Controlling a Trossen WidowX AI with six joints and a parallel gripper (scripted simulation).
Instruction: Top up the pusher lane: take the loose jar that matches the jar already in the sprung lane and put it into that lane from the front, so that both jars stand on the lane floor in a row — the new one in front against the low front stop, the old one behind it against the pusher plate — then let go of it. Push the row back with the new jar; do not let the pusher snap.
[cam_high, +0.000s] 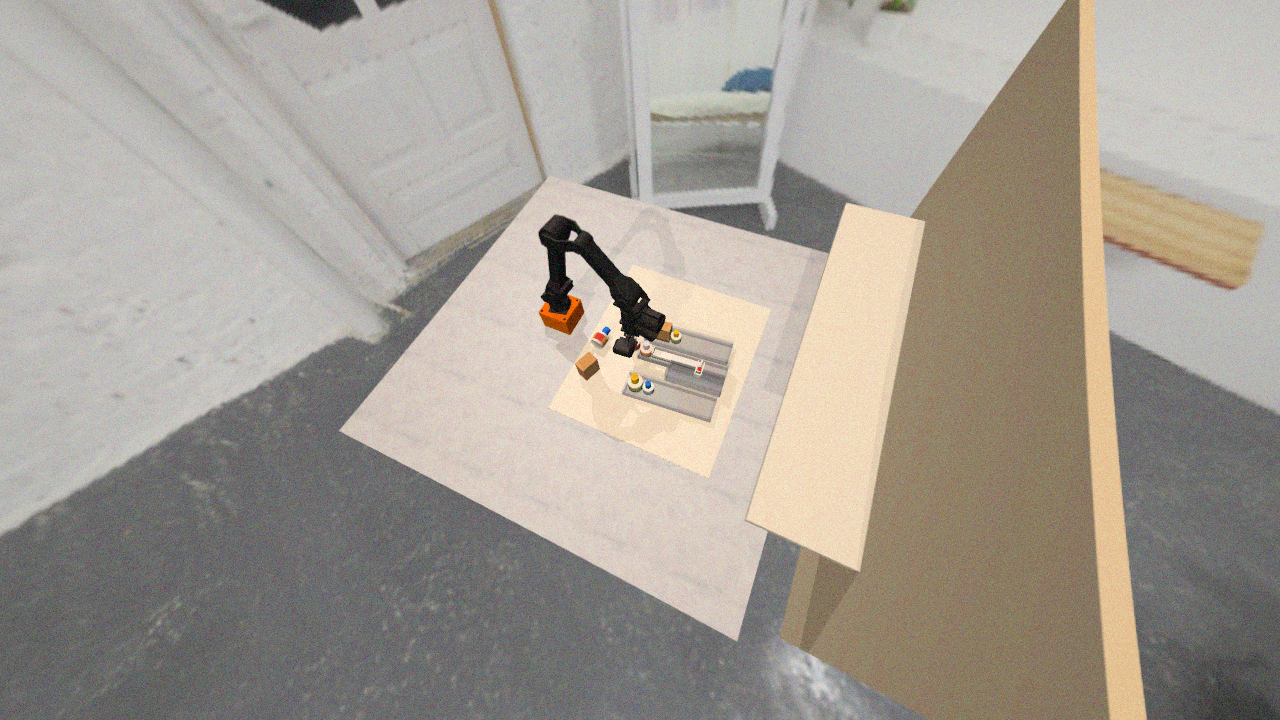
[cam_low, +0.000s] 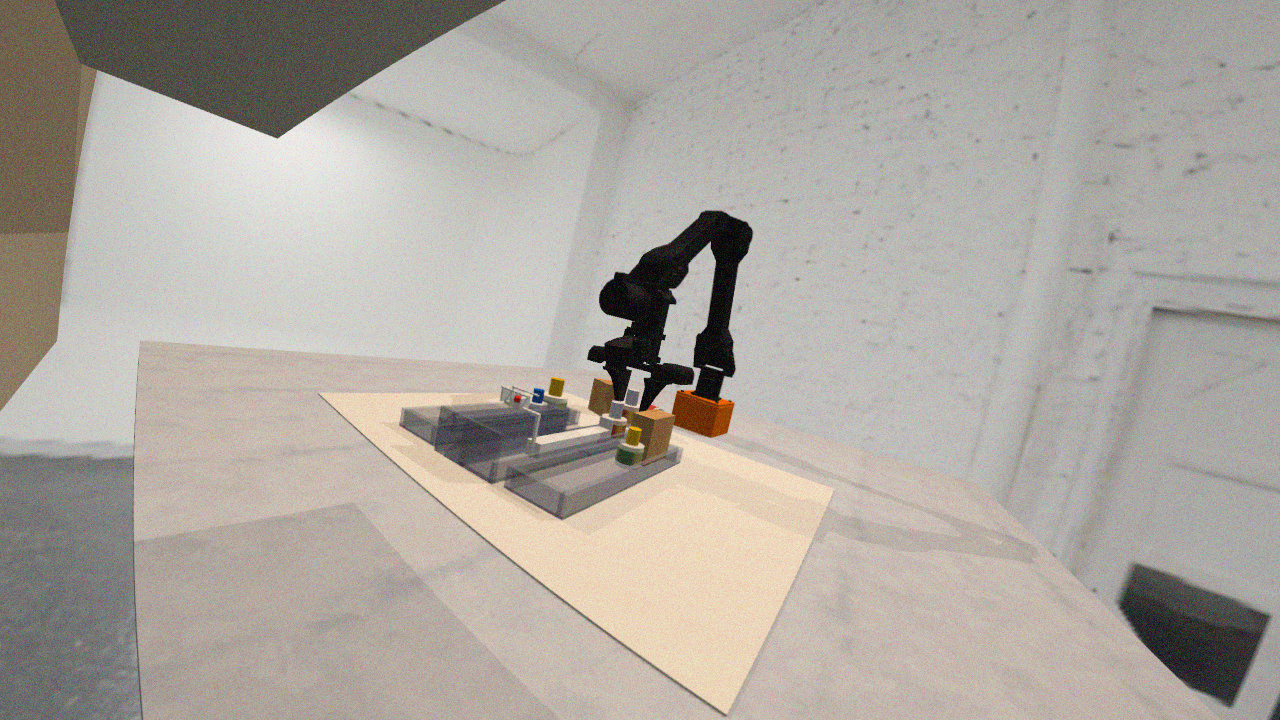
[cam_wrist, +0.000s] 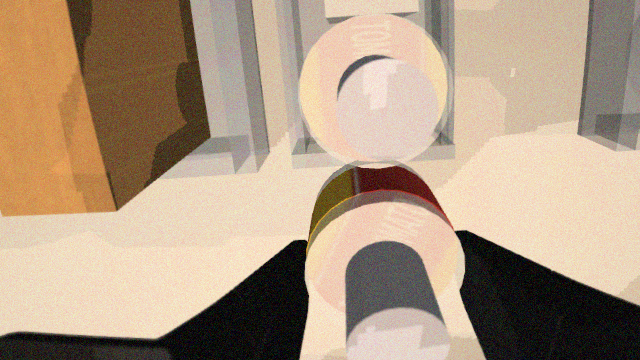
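Now: gripper tip 70 mm short of the brown box, 70 mm to the right of it and 10 mm above it. From my gripper tip the other things lie so: sprung lane: 190 mm ahead, 50 mm to the right, 30 mm below.
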